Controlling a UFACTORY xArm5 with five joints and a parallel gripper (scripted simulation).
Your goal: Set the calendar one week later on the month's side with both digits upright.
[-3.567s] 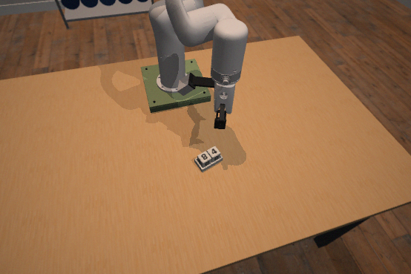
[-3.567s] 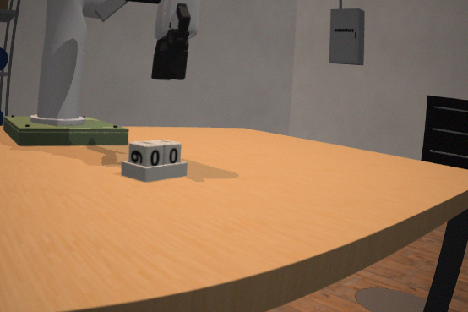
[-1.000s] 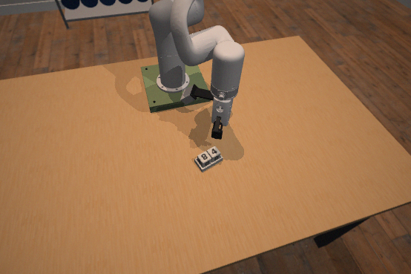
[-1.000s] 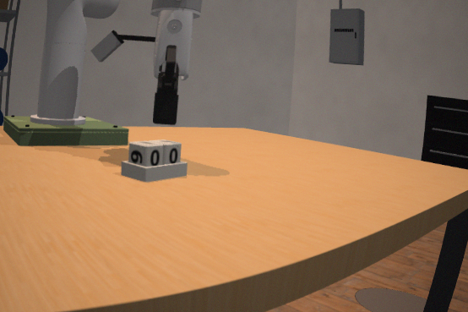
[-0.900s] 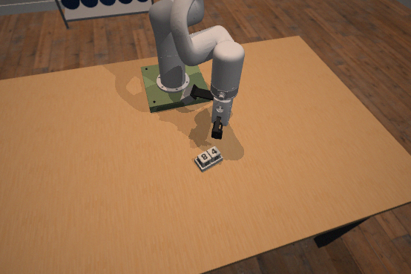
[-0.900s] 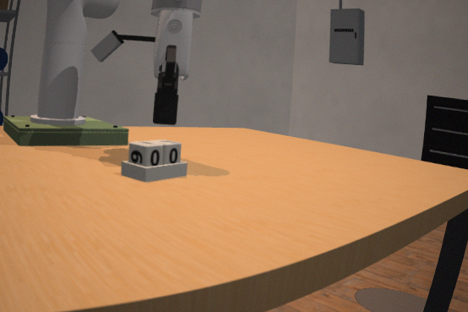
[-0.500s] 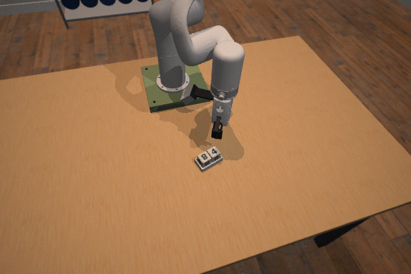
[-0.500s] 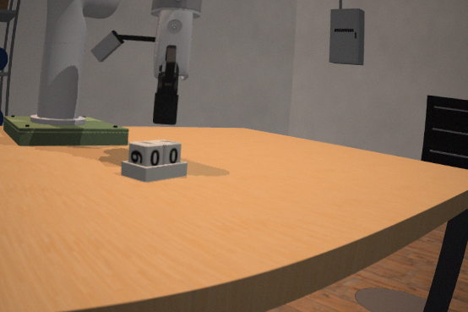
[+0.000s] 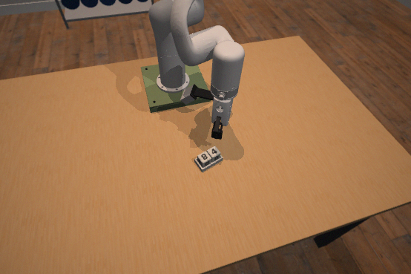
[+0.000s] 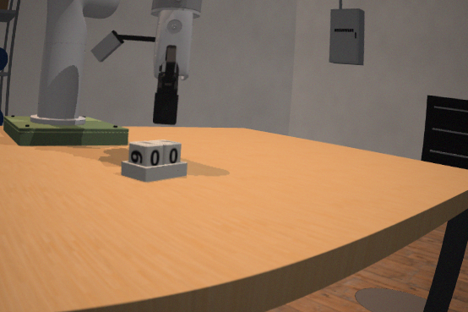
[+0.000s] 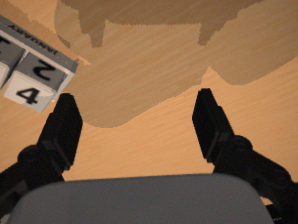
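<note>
My gripper is now 80 mm short of the digit cube, 80 mm to the left of it and 40 mm above it. Also, from my hand: tray: 80 mm ahead, 60 mm to the right, 60 mm below.
</note>
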